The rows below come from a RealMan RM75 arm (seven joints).
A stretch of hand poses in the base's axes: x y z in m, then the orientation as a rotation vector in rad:
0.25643, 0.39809, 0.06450, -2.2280, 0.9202, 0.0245
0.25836, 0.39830, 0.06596, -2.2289, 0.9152, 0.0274
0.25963, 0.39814, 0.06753, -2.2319, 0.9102, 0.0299
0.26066, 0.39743, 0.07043, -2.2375, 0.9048, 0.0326
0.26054, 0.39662, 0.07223, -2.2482, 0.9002, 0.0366
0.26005, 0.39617, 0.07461, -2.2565, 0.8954, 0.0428
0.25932, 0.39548, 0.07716, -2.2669, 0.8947, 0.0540
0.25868, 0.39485, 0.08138, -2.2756, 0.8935, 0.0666
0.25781, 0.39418, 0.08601, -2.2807, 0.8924, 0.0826
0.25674, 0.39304, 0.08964, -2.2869, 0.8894, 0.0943
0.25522, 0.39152, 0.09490, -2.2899, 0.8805, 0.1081
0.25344, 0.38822, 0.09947, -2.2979, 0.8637, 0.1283
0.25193, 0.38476, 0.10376, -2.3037, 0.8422, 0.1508
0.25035, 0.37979, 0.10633, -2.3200, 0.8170, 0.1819
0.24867, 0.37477, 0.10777, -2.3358, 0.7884, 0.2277
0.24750, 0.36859, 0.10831, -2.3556, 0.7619, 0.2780
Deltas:
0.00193, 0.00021, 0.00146, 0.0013, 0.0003, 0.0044
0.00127, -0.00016, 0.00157, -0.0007, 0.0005, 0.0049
0.00103, -0.00071, 0.00290, -0.0029, 0.0011, 0.0059
-0.00012, -0.00081, 0.00180, -0.0074, 0.0036, 0.0072
-0.00049, -0.00045, 0.00238, -0.0046, 0.0044, 0.0072
-0.00073, -0.00069, 0.00255, -0.0064, 0.0098, 0.0064
-0.00064, -0.00063, 0.00422, -0.0044, 0.0101, 0.0066
-0.00087, -0.00067, 0.00463, -0.0004, 0.0117, 0.0064
-0.00107, -0.00114, 0.00363, -0.0020, 0.0083, 0.0068
-0.00152, -0.00152, 0.00526, 0.0030, 0.0069, 0.0103
-0.00178, -0.00330, 0.00457, 0.0020, 0.0097, 0.0187
-0.00151, -0.00346, 0.00429, 0.0056, 0.0093, 0.0217
-0.00158, -0.00497, 0.00257, -0.0016, 0.0161, 0.0294
-0.00168, -0.00502, 0.00144, 0.0019, 0.0253, 0.0353
-0.00117, -0.00618, 0.00054, -0.0027, 0.0299, 0.0361

